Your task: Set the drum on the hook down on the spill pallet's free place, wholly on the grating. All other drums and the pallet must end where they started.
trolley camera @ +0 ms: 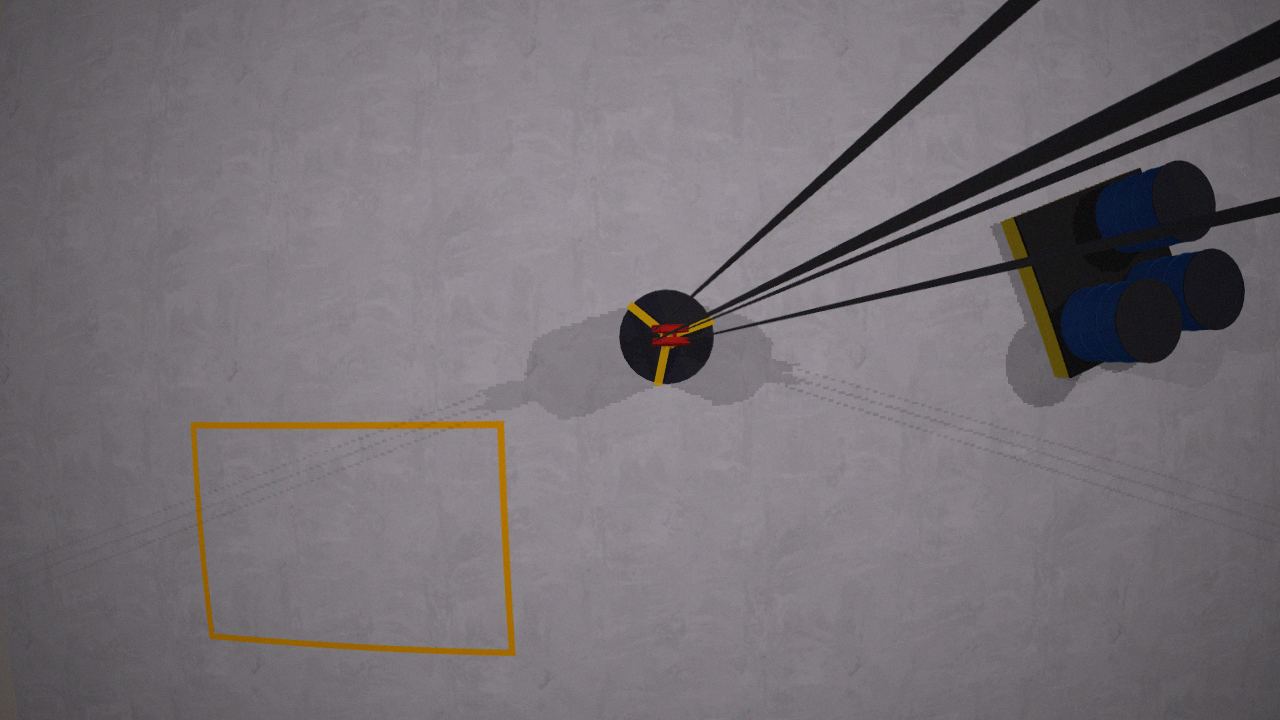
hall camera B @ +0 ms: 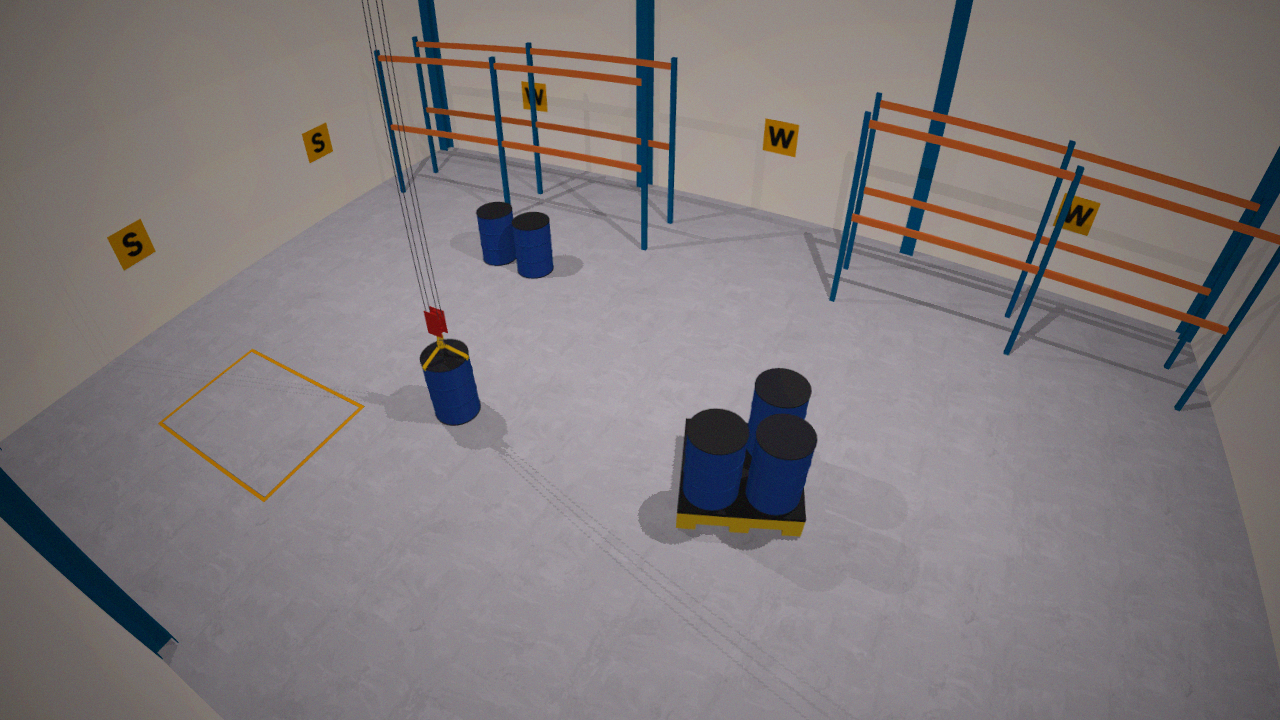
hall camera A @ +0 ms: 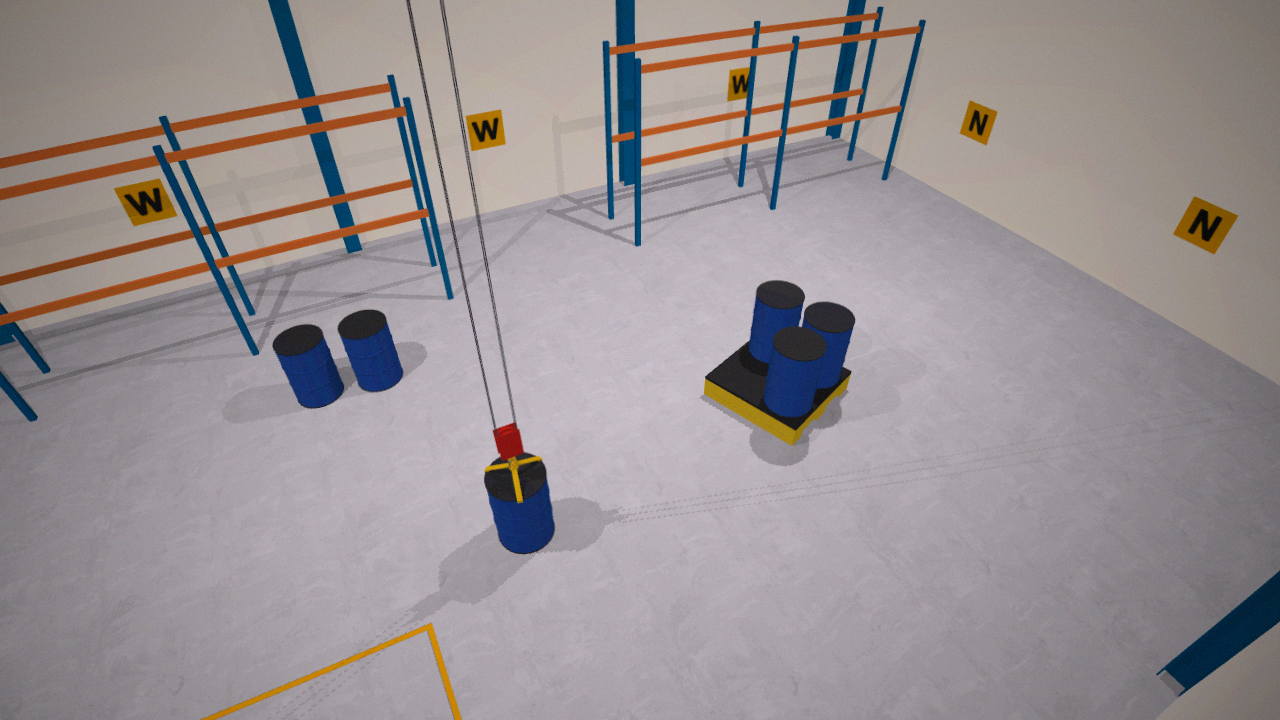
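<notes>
A blue drum with a black lid [hall camera A: 522, 519] [hall camera B: 453, 394] [trolley camera: 640, 351] is upright under the red hook block. My yellow three-armed gripper [hall camera A: 514, 469] [hall camera B: 444, 350] [trolley camera: 666, 335] is shut on its top. The drum is low over the floor, well apart from the pallet; its exact height is hard to tell. The spill pallet [hall camera A: 748, 412] [hall camera B: 699, 521] [trolley camera: 1035, 300] has a yellow side and black grating. Three blue drums stand on it, one of them nearest hall camera A [hall camera A: 791, 380]. The free place [hall camera A: 737, 380] shows at the left in hall camera A and is mostly hidden behind drums in hall camera B.
Two more blue drums [hall camera A: 308, 368] [hall camera A: 371, 353] [hall camera B: 496, 237] [hall camera B: 534, 248] stand on the floor near a rack [hall camera A: 206, 250] [hall camera B: 643, 210]. A second rack [hall camera A: 637, 179] [hall camera B: 1042, 261] stands along the W wall. A yellow marked rectangle [hall camera A: 322, 672] [hall camera B: 211, 460] [trolley camera: 349, 425] lies on the floor.
</notes>
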